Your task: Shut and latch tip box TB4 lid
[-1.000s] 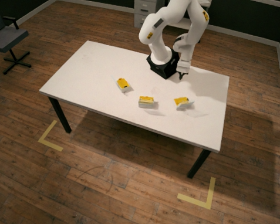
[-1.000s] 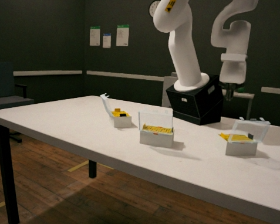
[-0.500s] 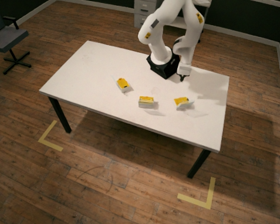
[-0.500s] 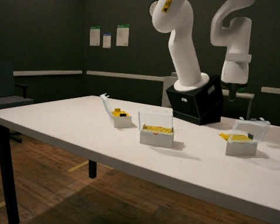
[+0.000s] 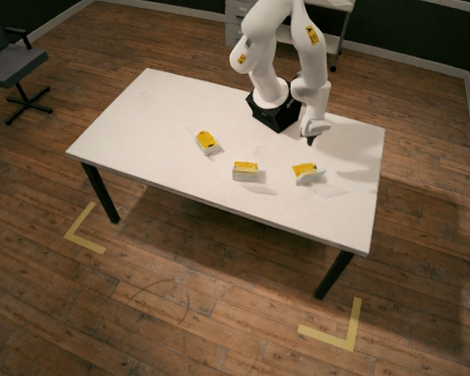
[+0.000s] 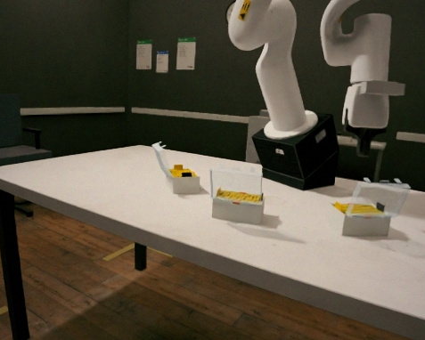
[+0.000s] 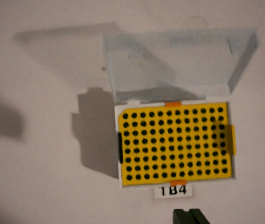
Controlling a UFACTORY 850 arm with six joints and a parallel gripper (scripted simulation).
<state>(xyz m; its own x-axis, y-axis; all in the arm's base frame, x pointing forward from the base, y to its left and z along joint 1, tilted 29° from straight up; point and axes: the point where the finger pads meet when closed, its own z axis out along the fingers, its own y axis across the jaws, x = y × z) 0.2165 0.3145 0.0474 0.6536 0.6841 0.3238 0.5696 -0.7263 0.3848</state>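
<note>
Right now my hand is 90 mm short of the clear lid, 60 mm to the right of it and 100 mm above it.
</note>
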